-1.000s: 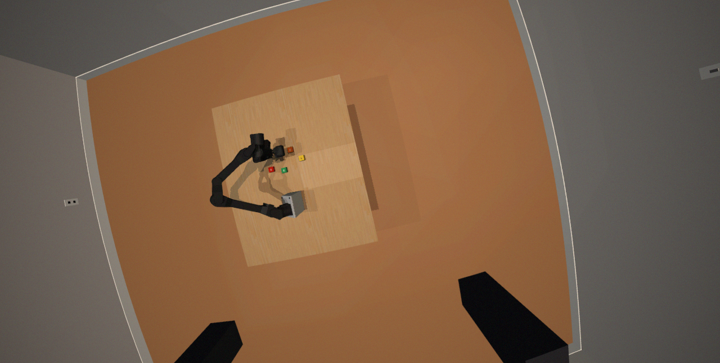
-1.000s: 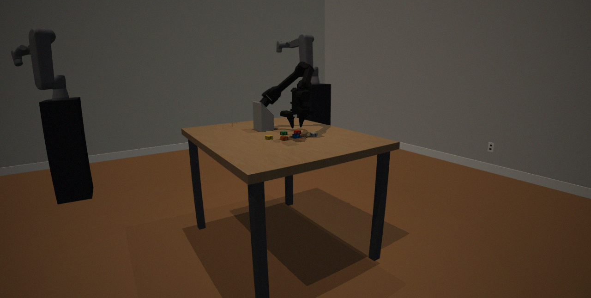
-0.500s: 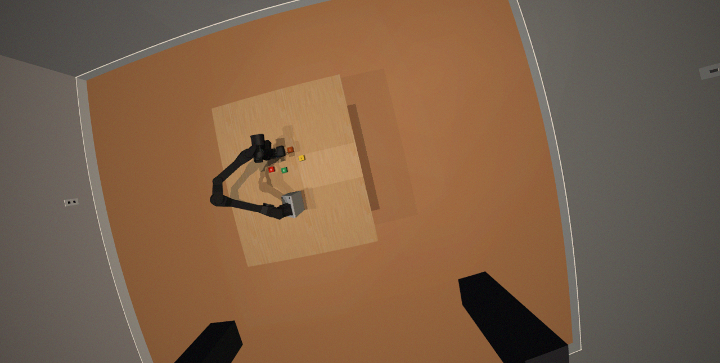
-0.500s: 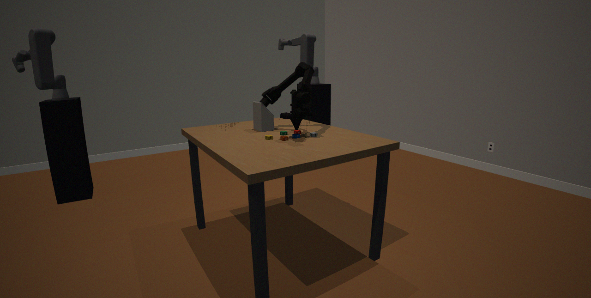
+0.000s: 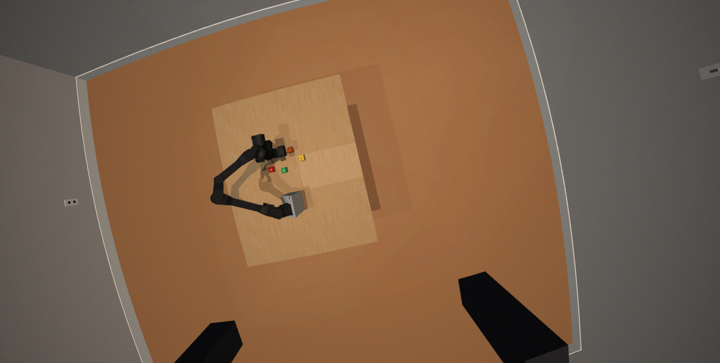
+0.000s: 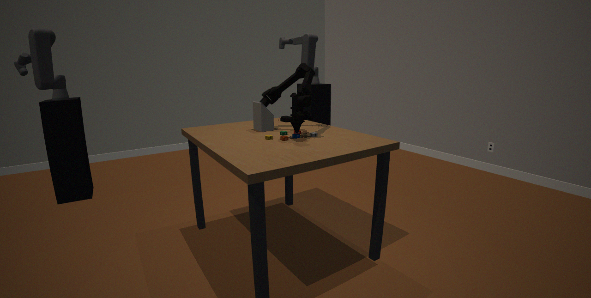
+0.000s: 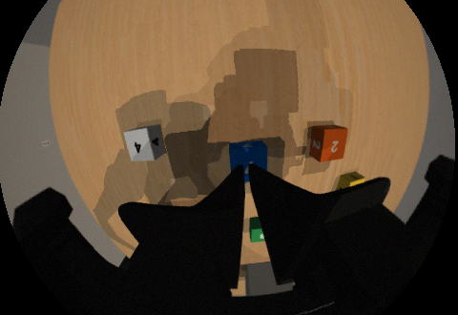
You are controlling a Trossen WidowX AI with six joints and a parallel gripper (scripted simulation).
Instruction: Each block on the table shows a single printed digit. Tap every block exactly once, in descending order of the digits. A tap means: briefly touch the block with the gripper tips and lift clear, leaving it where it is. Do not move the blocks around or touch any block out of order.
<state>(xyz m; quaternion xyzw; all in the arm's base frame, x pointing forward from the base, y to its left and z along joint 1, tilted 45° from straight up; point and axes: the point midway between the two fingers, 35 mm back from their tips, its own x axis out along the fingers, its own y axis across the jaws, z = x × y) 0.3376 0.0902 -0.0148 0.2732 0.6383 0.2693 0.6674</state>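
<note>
Now: the blue block 20 mm below my gripper tip. Also, from my gripper tip: red block (80 mm behind, 60 mm to the left, 20 mm below); orange block (90 mm to the right, 20 mm below, 10 mm ahead); white block (100 mm to the left, 20 mm below, 20 mm ahead).
</note>
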